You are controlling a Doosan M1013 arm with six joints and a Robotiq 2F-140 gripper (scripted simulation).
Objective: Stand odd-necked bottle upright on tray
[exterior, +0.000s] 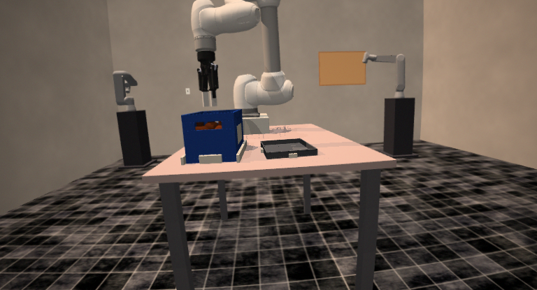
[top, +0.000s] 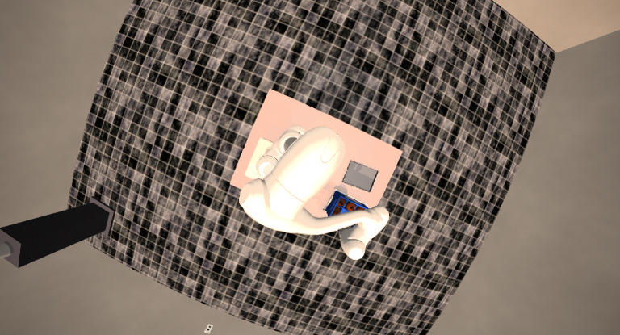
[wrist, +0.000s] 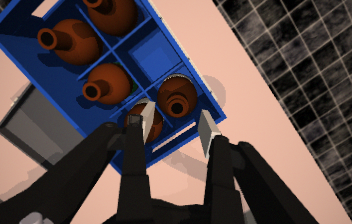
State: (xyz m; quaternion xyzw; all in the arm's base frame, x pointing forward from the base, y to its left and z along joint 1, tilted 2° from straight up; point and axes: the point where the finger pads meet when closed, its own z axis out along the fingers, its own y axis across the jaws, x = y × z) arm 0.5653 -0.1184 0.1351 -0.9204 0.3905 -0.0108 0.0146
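Now: the bottle 80 mm to the left of my hand and 140 mm below it. Round my hand: dark tray: 80 mm ahead, 320 mm to the left, 210 mm below; then blue crate: 90 mm ahead, 40 mm to the left, 140 mm below.
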